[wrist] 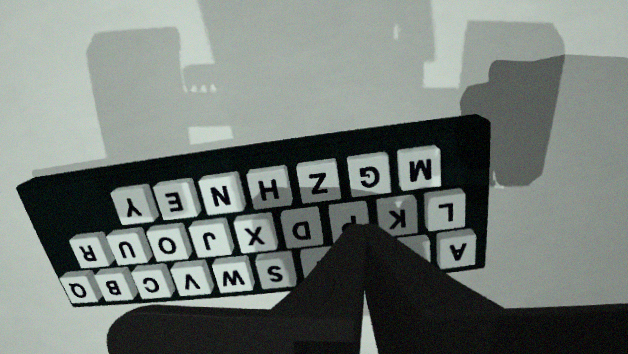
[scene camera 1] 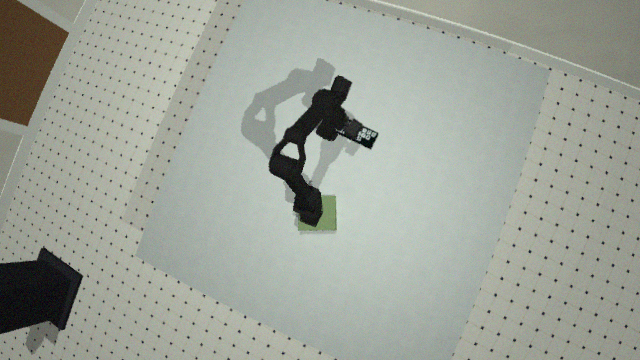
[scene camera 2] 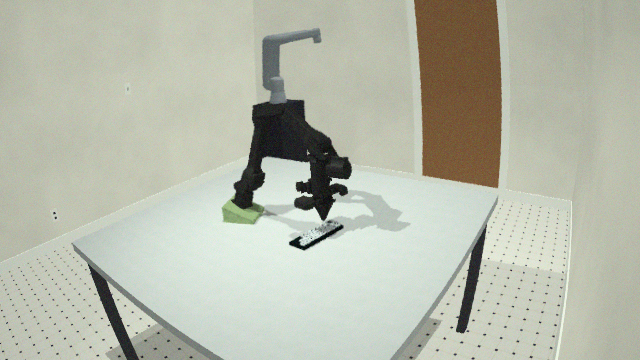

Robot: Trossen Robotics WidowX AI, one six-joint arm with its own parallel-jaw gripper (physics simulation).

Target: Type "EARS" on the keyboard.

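Seen in the pictures: gripper, fingertip midpoint: point(wrist: 361, 237) point(scene camera 1: 338, 124) point(scene camera 2: 323, 220); arm's base, origin of the base link: point(scene camera 1: 311, 216) point(scene camera 2: 241, 203).
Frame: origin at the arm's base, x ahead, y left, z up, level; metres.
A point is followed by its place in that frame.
Observation:
A black keyboard point(scene camera 1: 370, 144) @(x 0.326, y -0.091, z -0.033 m) point(scene camera 2: 298, 244) @(x 0.350, y -0.097, z -0.032 m) point(wrist: 300, 145) @(x 0.321, y 0.027, z -0.033 m) with white letter keys lies on the table, its letters upside down in the wrist view. There the E key point(wrist: 175, 201) @(x 0.330, y -0.024, z -0.027 m) is in the top row, the A key point(wrist: 457, 251) @(x 0.375, y 0.080, z -0.027 m) at the bottom right, the R key point(wrist: 89, 252) @(x 0.345, y -0.072, z -0.027 m) at the left of the middle row, and the S key point(wrist: 275, 274) @(x 0.370, y 0.005, z -0.027 m) in the bottom row. My gripper point(scene camera 2: 324, 219) @(x 0.346, y 0.043, z -0.005 m) point(wrist: 361, 237) @(x 0.346, y 0.043, z -0.005 m) is shut and empty. Its tips are above the keyboard and cover part of the P key point(wrist: 353, 212) @(x 0.349, y 0.042, z -0.027 m) in the wrist view. Keys below P are partly hidden by the fingers.
The arm's base stands on a green block point(scene camera 1: 328, 214) @(x 0.030, y -0.054, z -0.002 m) point(scene camera 2: 240, 215) @(x 0.058, y -0.066, z -0.012 m) on the pale table point(scene camera 1: 400, 240) @(x 0.046, y -0.324, z -0.045 m) point(scene camera 2: 310, 290) @(x 0.533, y -0.277, z -0.045 m). A black pedestal point(scene camera 1: 35, 295) point(scene camera 2: 285, 135) with a grey arm point(scene camera 2: 272, 62) on it stands beyond the table edge. The arm's shadow falls across the table.

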